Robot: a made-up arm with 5 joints.
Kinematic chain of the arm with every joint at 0, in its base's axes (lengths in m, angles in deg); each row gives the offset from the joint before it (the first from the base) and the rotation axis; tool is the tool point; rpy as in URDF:
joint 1: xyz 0 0 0.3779 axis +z
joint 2: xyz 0 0 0 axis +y
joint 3: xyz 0.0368 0 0.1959 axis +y
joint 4: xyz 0.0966 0 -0.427 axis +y
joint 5: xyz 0.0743 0 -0.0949 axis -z
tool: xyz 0 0 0 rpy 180 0 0
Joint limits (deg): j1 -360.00..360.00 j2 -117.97..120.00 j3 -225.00..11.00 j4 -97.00..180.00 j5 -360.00..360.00
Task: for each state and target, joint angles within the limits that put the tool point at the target. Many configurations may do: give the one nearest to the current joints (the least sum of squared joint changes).
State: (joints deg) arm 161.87 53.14 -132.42 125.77 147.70
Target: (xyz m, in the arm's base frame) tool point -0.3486 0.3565 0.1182
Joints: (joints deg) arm 134.36 68.22 -116.90 129.25 147.70
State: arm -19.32 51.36 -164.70 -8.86 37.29
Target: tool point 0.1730 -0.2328 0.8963
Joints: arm -53.38 65.26 -206.72 -51.58 37.29
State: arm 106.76 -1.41 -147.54 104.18 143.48
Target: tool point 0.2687 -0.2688 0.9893
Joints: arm 134.99 -39.22 -171.62 77.09 143.48
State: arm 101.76 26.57 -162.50 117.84 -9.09
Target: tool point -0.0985 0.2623 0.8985
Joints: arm 110.58 14.98 -168.06 145.06 -9.09
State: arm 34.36 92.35 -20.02 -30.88 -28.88
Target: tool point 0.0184 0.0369 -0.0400
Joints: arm 63.50 65.80 -21.34 -46.48 -28.88
